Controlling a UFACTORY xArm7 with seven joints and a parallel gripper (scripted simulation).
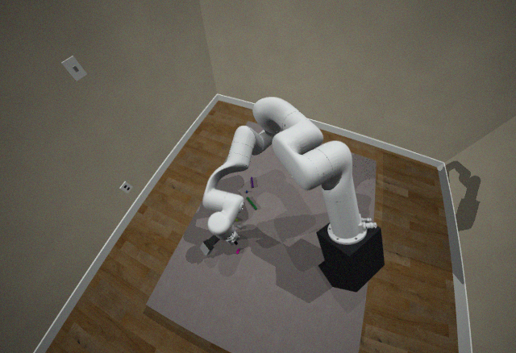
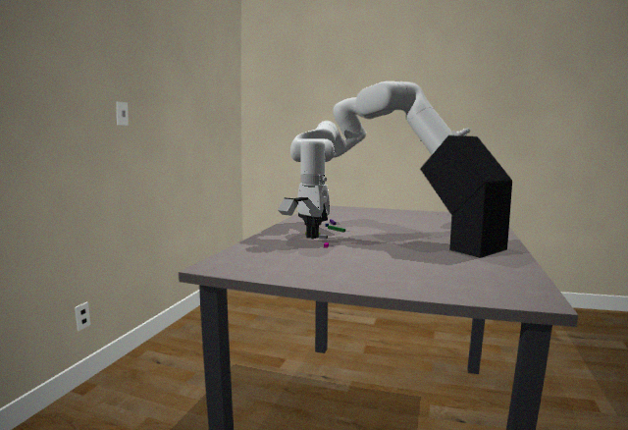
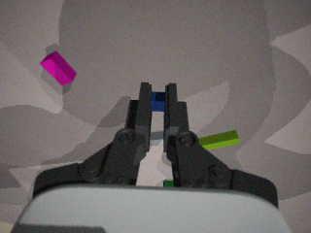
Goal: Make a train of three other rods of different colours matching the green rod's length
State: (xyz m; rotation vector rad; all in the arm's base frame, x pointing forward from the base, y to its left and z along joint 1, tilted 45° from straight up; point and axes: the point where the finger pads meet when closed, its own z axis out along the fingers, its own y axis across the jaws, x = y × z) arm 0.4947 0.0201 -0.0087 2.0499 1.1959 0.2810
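Right now my hand is 4 cm past the magenta rod, 6 cm to the right of it and 3 cm above it. Also, from my hand: grey rod: 3 cm behind, 5 cm to the right, 3 cm below; green rod: 8 cm behind, 18 cm to the right, 3 cm below; lime rod: 9 cm to the right, 3 cm below.
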